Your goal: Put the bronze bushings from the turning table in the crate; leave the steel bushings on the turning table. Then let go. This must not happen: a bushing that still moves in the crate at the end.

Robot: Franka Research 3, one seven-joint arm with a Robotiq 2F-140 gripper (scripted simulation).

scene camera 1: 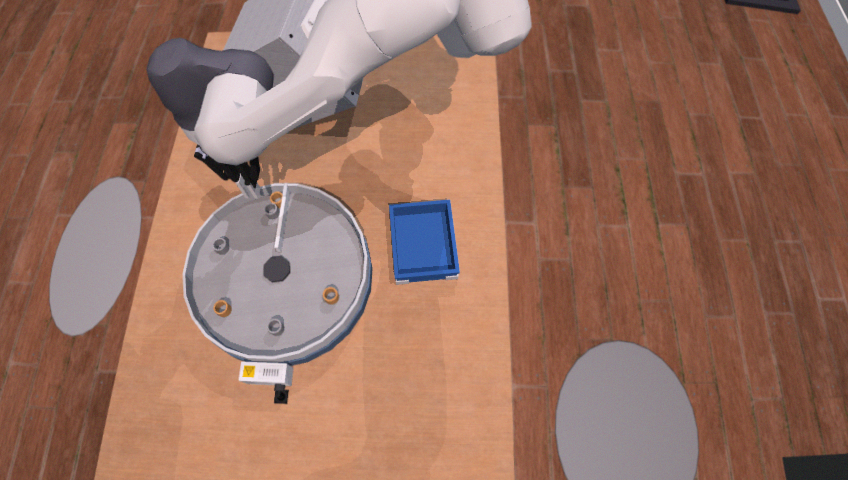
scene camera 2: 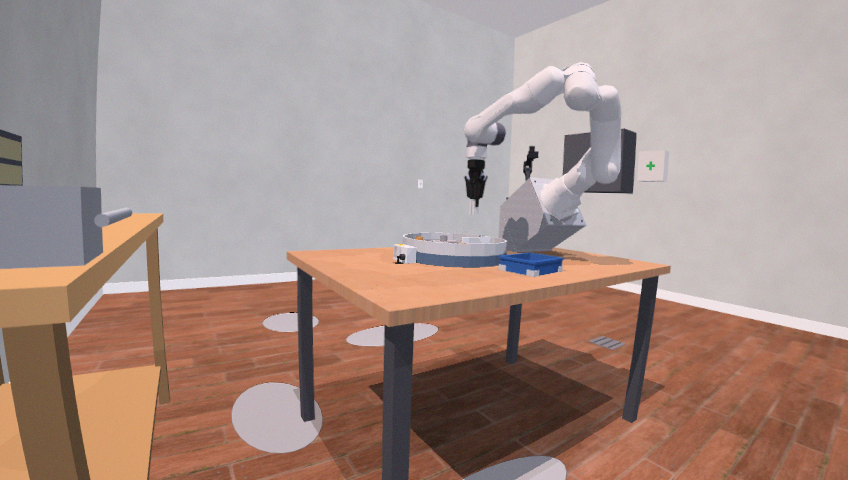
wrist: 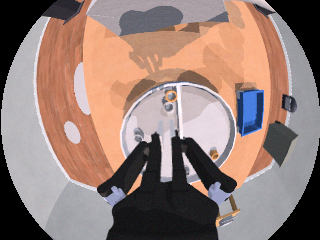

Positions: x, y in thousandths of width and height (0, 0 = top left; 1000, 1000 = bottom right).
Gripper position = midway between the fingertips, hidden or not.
Note:
I see my gripper (scene camera 1: 299, 403), a blue crate (scene camera 1: 499, 499) and a round grey turning table (scene camera 1: 379, 520).
My gripper also shows in scene camera 2 (scene camera 2: 558, 447) and in the wrist view (wrist: 520, 527). The blue crate is seen too in scene camera 2 (scene camera 2: 626, 551) and in the wrist view (wrist: 786, 444). The round grey turning table shows as well in the wrist view (wrist: 639, 494).

